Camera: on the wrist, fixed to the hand. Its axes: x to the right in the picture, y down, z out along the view.
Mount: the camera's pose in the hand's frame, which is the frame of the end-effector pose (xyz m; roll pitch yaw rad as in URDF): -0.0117 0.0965 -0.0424 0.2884 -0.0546 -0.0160
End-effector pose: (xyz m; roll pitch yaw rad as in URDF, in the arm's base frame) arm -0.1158 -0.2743 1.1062 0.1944 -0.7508 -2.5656
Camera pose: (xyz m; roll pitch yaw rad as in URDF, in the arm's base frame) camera -0.0657 -0.3644 1.0814 0.5088 -0.8009 -2.6033
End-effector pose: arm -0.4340 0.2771 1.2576 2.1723 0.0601 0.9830
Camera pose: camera -0.4207 0.2617 1.3617 2.4573 0.1041 0.9468
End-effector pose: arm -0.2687 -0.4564 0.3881 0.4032 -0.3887 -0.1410
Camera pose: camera -0.2642 -0.3506 0.3826 0.7070 -0.4324 -0.1808
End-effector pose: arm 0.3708 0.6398 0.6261 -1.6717 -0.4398 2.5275
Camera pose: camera 0.3774 0.6986 0.5381 -1.4105 -0.4495 2.5896
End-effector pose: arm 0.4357 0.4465 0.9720 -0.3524 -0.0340 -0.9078
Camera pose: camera 0.4899 0.5005 0.8985 -0.0647 -0.0908 -0.9039
